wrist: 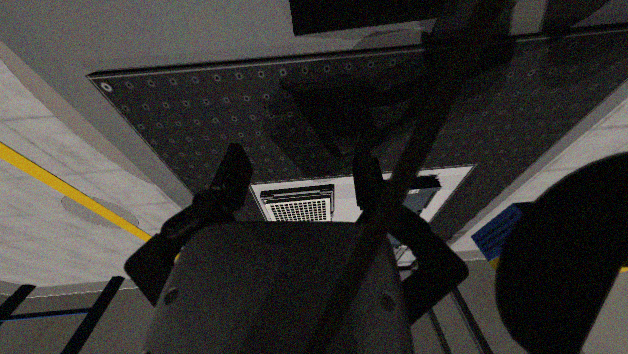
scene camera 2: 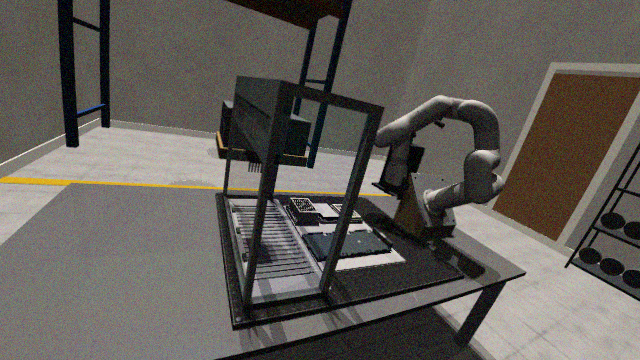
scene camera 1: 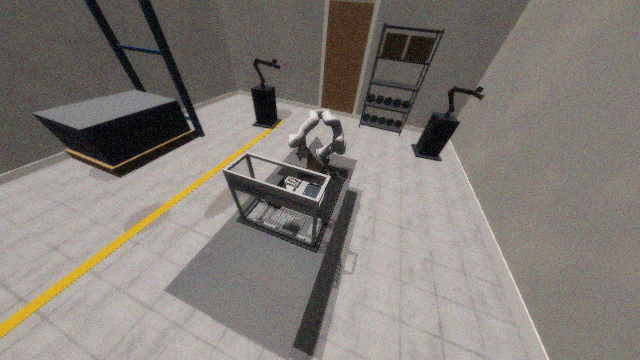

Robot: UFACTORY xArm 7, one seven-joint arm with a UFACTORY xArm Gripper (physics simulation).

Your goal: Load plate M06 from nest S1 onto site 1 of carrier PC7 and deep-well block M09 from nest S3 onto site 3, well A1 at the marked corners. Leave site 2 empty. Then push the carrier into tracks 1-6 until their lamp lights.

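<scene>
My gripper is open and empty, high above the pegboard; its fingers are hard to make out in the scene views. In the wrist view a plate with a white grid top lies far below, beyond the fingers; its label cannot be read. In scene camera 2 a tall dark block with a white grid top stands beside the tracks, and a lower light-topped plate stands nearer the arm, partly behind a post. The blue-grey carrier lies flat beside the tracks, outside them, with no labware visible on it. No lit lamp shows.
A grey frame with upright posts and a top panel stands over the tracks. The black pegboard lies on the grey table. Two black pedestals and a shelf rack stand behind.
</scene>
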